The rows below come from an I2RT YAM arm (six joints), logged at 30 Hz.
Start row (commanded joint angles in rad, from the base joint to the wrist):
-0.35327, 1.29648, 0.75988, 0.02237, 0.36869, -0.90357
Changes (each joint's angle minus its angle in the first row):
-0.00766, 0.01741, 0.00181, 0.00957, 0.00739, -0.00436
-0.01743, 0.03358, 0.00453, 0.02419, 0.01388, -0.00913
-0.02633, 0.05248, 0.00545, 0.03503, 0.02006, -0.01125
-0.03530, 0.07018, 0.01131, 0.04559, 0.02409, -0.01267
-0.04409, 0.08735, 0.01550, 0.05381, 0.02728, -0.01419
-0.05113, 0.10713, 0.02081, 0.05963, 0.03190, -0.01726
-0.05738, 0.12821, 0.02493, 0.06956, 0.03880, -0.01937
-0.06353, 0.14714, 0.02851, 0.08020, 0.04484, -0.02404
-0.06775, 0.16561, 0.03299, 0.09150, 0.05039, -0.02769
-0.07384, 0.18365, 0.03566, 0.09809, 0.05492, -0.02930
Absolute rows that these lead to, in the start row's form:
-0.36093, 1.31389, 0.76169, 0.03194, 0.37608, -0.90793
-0.37070, 1.33006, 0.76441, 0.04656, 0.38257, -0.91270
-0.37960, 1.34896, 0.76533, 0.05740, 0.38875, -0.91482
-0.38857, 1.36666, 0.77119, 0.06796, 0.39278, -0.91624
-0.39736, 1.38383, 0.77538, 0.07618, 0.39597, -0.91776
-0.40440, 1.40361, 0.78069, 0.08200, 0.40059, -0.92083
-0.41065, 1.42469, 0.78481, 0.09193, 0.40749, -0.92294
-0.41680, 1.44362, 0.78839, 0.10257, 0.41353, -0.92761
-0.42102, 1.46209, 0.79287, 0.11387, 0.41908, -0.93126
-0.42711, 1.48013, 0.79554, 0.12046, 0.42361, -0.93287

